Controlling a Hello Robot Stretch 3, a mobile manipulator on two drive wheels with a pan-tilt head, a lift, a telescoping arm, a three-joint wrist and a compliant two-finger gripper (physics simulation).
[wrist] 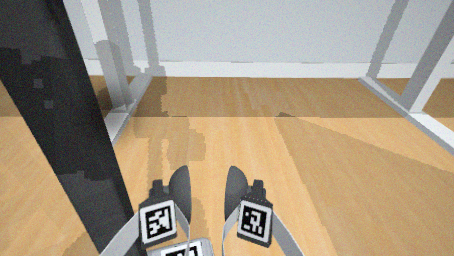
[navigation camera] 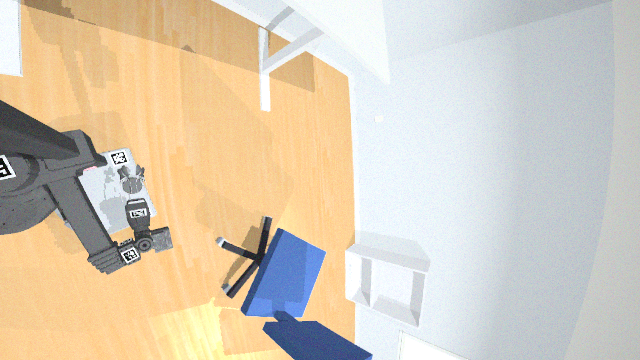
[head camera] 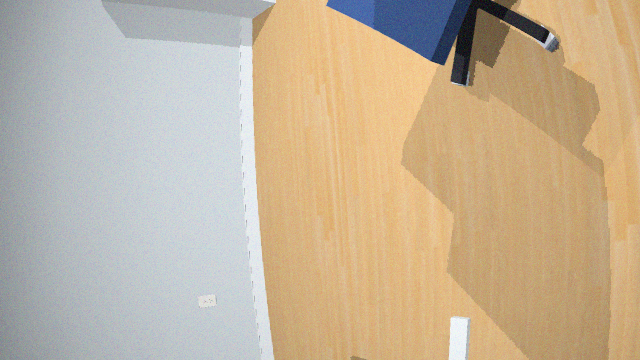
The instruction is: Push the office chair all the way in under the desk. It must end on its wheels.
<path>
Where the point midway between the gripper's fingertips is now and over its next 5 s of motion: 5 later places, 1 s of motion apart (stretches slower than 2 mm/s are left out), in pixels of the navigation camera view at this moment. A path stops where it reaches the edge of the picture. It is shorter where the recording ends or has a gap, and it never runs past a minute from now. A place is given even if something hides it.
My gripper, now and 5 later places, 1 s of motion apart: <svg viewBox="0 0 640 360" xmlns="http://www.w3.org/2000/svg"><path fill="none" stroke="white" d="M130 165L140 167L153 176L157 189L159 196L167 219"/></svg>
</path>
